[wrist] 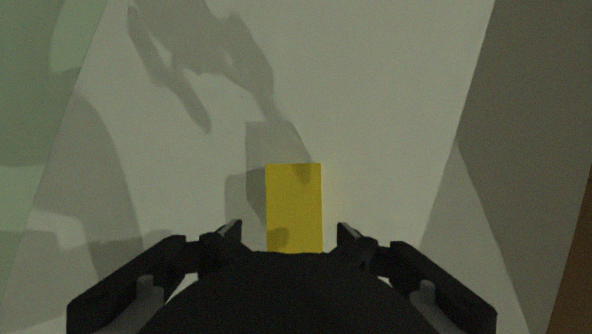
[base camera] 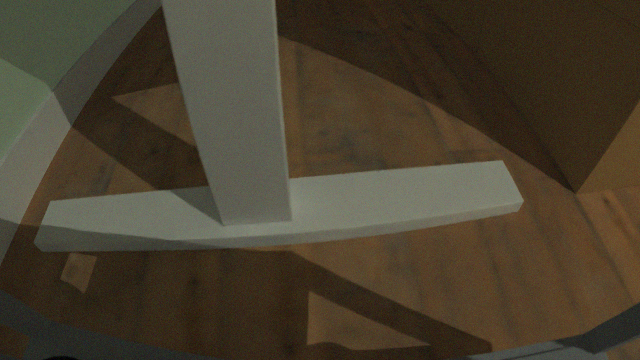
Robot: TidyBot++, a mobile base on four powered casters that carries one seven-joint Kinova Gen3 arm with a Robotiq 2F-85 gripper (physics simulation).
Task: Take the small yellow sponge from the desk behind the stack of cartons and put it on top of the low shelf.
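Places are measured from the arm's base along level axes (x ahead, y left, z up), in centimetres.
Pixels of known places: gripper, between the fingertips: point(wrist: 289, 231).
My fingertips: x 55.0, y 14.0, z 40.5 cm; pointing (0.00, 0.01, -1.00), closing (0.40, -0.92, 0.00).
Behind a point stands the place of what it marks.
The small yellow sponge point(wrist: 294, 207) @[x 56.4, y 14.1, z 36.8 cm] lies on the pale desk top point(wrist: 380, 100) @[x 74.5, y 9.2, z 32.3 cm] in the wrist view, its long side pointing away from the gripper. My gripper point(wrist: 289, 231) @[x 55.0, y 14.0, z 40.5 cm] is open, with one finger to each side of the sponge's near part as seen from above. The sponge's near end is hidden behind the dark gripper body. How high the fingers are above the desk I cannot tell exactly. In the base camera view the desk's white leg point(base camera: 232, 110) @[x 33.0, y 6.7, z -21.4 cm] stands on a long white foot point(base camera: 390, 197). The low shelf does not show in either view.
A brown carton-like face point(base camera: 560, 65) @[x 55.6, y -40.2, z -25.3 cm] stands at the right of the base camera view, on the wooden floor point(base camera: 360, 120) @[x 54.2, y -5.9, z -39.7 cm]. A green wall point(base camera: 30, 35) @[x 58.8, y 54.6, z -18.9 cm] point(wrist: 35, 65) @[x 57.6, y 54.5, z 32.5 cm] with a pale skirting point(base camera: 35, 125) @[x 47.4, y 52.0, z -31.9 cm] is at the left. Shadows of the arm fall across the desk.
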